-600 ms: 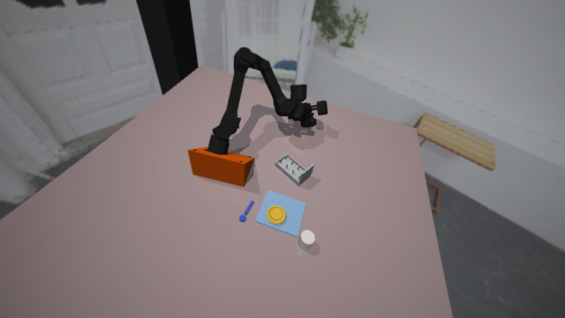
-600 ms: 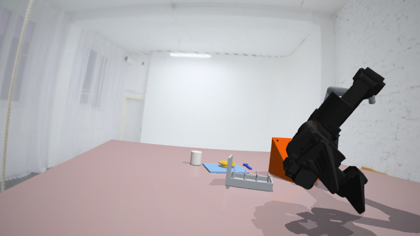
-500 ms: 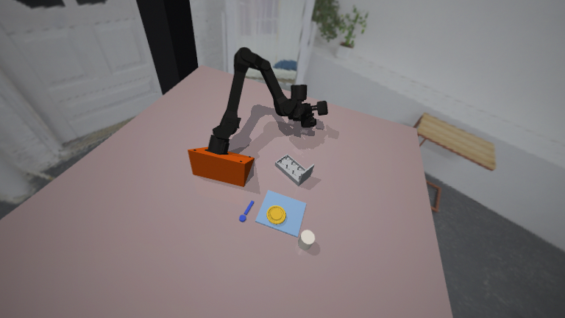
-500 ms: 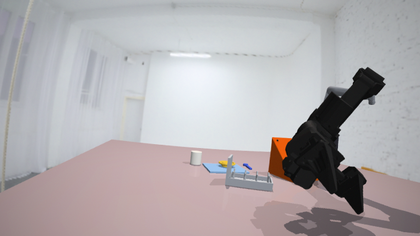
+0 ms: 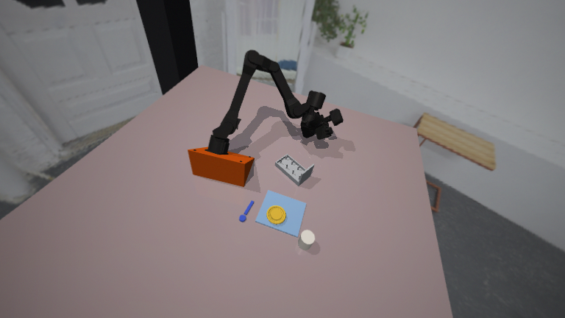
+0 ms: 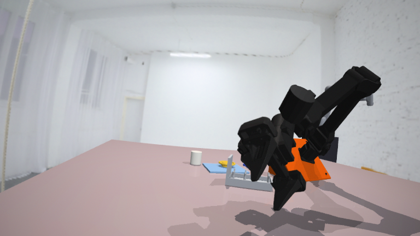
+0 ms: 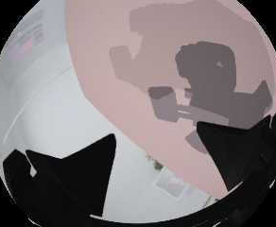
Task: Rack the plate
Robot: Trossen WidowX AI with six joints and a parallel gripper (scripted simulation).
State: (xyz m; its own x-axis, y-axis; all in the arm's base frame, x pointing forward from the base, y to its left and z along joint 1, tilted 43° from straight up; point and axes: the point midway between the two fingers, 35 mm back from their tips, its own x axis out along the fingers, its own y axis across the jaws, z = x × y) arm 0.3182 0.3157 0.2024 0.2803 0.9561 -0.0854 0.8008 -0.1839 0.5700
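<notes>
The yellow plate lies 40 mm behind my gripper tip, 480 mm to the right of it and 50 mm below it. From my gripper tip the other things lie so: cream cup (80 mm ahead, 520 mm to the right, 40 mm below); light blue mat (30 mm behind, 460 mm to the right, 60 mm below); grey dish rack (70 mm behind, 270 mm to the right, 40 mm below).
</notes>
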